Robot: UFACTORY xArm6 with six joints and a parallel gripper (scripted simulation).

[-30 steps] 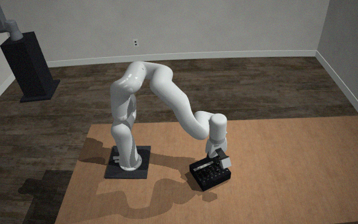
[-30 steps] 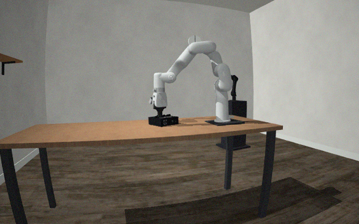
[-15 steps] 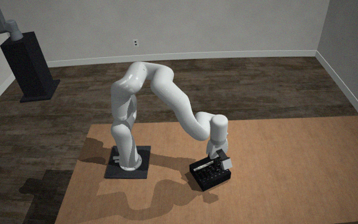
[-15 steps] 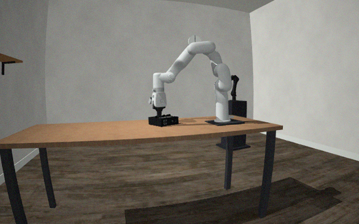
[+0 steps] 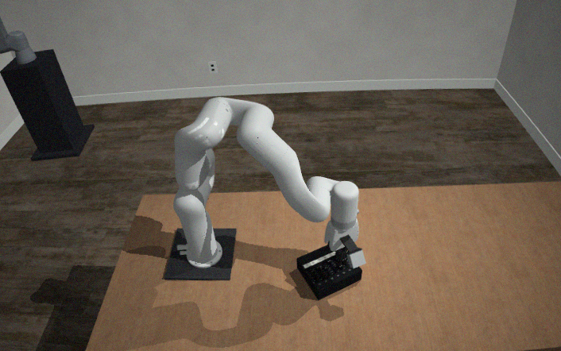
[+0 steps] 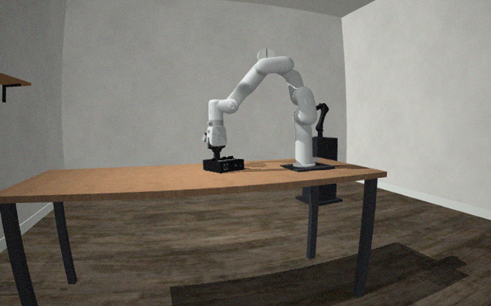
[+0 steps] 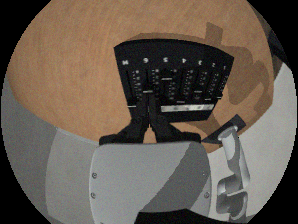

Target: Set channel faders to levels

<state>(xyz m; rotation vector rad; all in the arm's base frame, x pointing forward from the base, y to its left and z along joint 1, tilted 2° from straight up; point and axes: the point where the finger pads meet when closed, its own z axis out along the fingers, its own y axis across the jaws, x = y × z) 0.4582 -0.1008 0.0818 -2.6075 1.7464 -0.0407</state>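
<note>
Now: the fader 20 mm ahead of my hand, 10 mm to the left of it and 10 mm below it.
</note>
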